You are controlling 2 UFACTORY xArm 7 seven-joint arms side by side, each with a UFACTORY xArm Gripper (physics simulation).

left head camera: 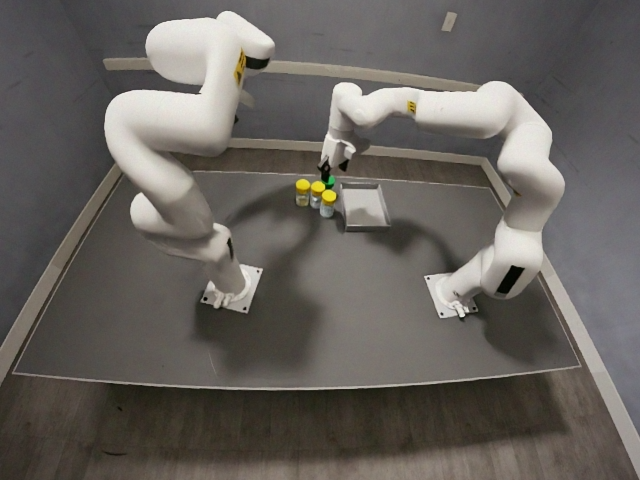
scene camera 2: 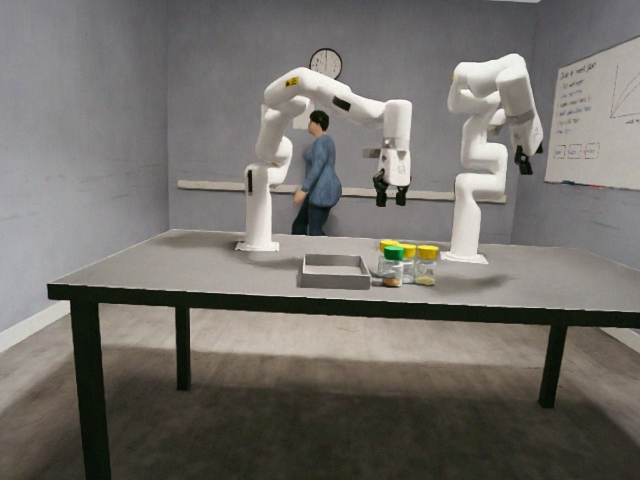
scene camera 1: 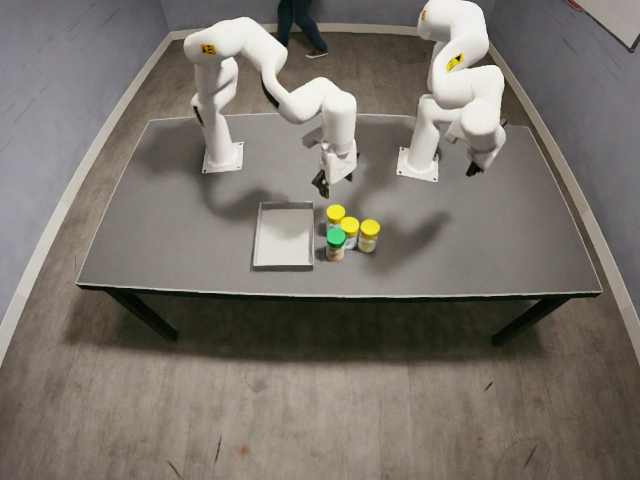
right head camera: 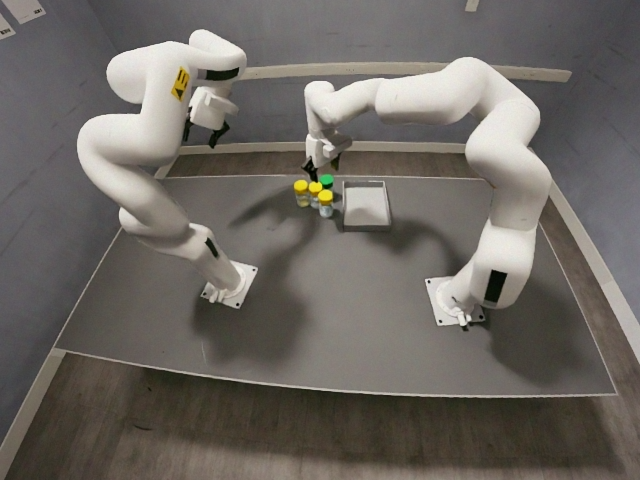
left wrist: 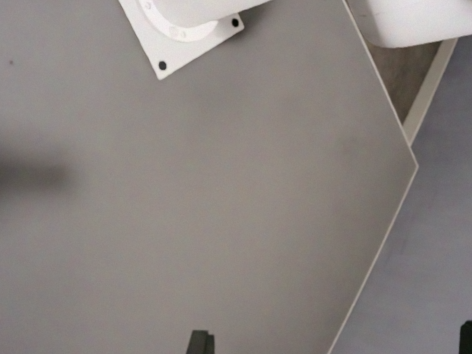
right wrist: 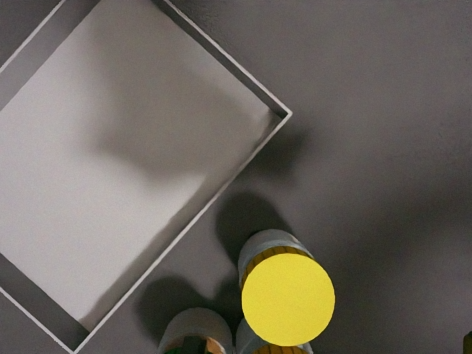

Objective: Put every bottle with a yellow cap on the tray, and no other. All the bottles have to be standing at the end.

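Pixels of known places: left gripper, fingertip midpoint: [scene camera 2: 532,163] [right head camera: 197,143]; right gripper, fingertip midpoint: [left head camera: 333,175] [scene camera 2: 390,206] [scene camera 1: 335,187] [right head camera: 324,174]; left arm's base at its link origin: [left head camera: 232,285] [scene camera 2: 462,257] [scene camera 1: 418,163] [right head camera: 229,282]; right arm's base at its link origin: [left head camera: 450,293] [scene camera 2: 258,246] [scene camera 1: 223,157] [right head camera: 454,299].
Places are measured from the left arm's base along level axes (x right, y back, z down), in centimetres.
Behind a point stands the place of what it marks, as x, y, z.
Note:
Four bottles stand upright beside the tray [left head camera: 368,227] @(43.2, -33.5, -2.9) [right head camera: 367,227] @(43.4, -33.6, -2.6) [scene camera 1: 283,267] @(37.6, -56.9, -2.4) [scene camera 2: 336,281] @(37.5, -56.8, -2.1) [right wrist: 182,233] @(31.9, -43.0, -4.0). The first yellow-capped bottle [left head camera: 328,203] @(25.9, -36.3, -8.9) [right head camera: 325,203] @(26.2, -36.4, -8.8) [scene camera 1: 335,217] @(25.2, -41.1, -10.5) [right wrist: 288,299] @(25.6, -38.9, -10.5) is nearest the arm bases; the second yellow-capped bottle [left head camera: 317,193] @(20.8, -39.9, -9.3) [scene camera 1: 349,231] @(20.2, -45.0, -10.4) is in the middle; the third yellow-capped bottle [left head camera: 302,192] @(15.0, -39.5, -8.8) [scene camera 1: 369,235] @(14.3, -44.8, -10.0) [scene camera 2: 427,264] @(14.3, -44.8, -6.2) is farthest from the tray. The green-capped bottle [left head camera: 328,181] [scene camera 1: 335,242] @(23.4, -49.7, -10.5) [scene camera 2: 393,266] @(23.4, -50.2, -6.0) is near the table edge. My right gripper [right head camera: 324,173] @(26.0, -38.5, -21.1) [scene camera 2: 391,202] @(26.0, -38.5, -21.1) is open and empty above the bottles. My left gripper [right head camera: 199,140] @(-13.2, -29.7, -35.4) [left wrist: 333,342] @(-13.2, -29.7, -35.4) is open, high and away from them.
The grey table [left head camera: 320,310] @(30.7, 2.0, 0.0) [scene camera 1: 454,268] @(-14.8, -44.3, 0.0) carries both arms' bases. The bottles are close together, with a narrow gap between them and the tray wall. A person [scene camera 2: 323,165] stands behind the table in scene camera 2.

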